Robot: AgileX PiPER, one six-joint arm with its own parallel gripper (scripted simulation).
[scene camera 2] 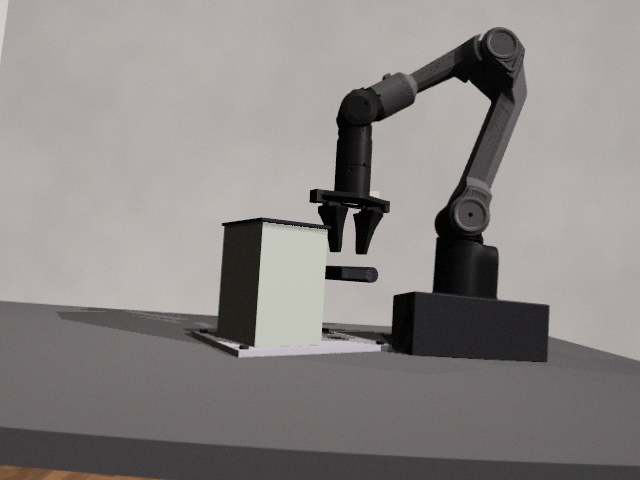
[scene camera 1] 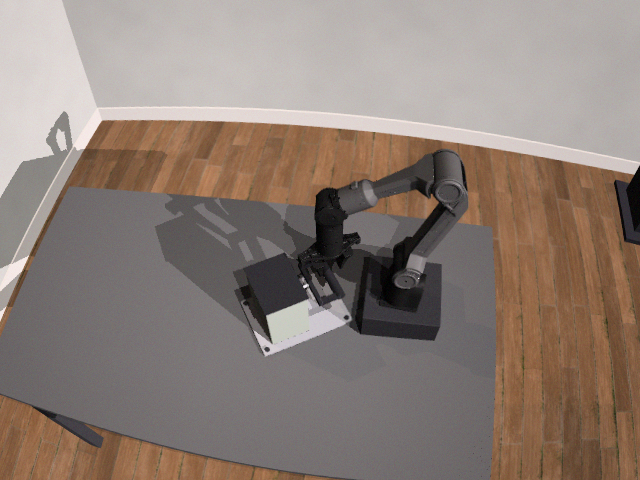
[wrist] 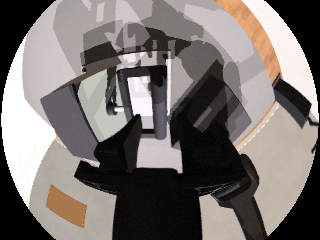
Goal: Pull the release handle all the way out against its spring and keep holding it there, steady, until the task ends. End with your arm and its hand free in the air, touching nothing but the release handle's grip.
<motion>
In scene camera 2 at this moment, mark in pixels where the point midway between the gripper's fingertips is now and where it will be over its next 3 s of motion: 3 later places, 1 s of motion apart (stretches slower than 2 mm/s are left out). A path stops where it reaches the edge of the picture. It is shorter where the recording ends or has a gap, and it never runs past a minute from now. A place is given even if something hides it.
My gripper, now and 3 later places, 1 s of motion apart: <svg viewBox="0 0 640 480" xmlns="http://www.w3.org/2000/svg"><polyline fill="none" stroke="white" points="348,253 347,261 347,274 348,276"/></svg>
</motion>
